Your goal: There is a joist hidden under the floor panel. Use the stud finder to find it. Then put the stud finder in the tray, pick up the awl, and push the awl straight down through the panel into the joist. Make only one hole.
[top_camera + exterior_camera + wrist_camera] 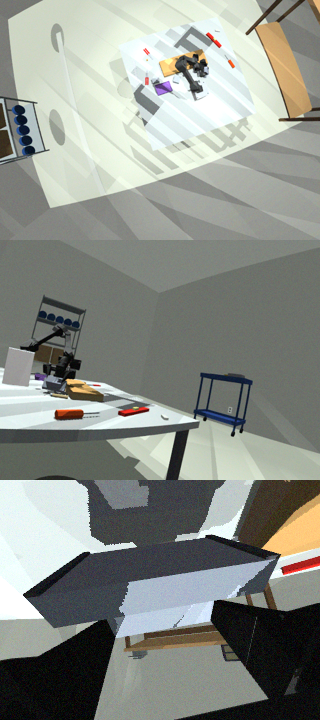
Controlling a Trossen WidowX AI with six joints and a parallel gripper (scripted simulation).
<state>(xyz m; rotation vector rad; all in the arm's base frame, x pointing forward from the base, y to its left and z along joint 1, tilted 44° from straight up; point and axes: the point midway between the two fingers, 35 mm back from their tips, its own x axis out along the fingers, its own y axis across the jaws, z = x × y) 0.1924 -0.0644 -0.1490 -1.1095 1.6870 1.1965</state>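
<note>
My gripper tip is now 50 mm to the left of the awl and 70 mm above it. From my gripper tip the other things lie so: grey stud finder (10 mm ahead, 10 mm below); then red level (380 mm ahead, 250 mm to the right, 60 mm below); then purple tray (50 mm behind, 500 mm to the left, 70 mm below).
</note>
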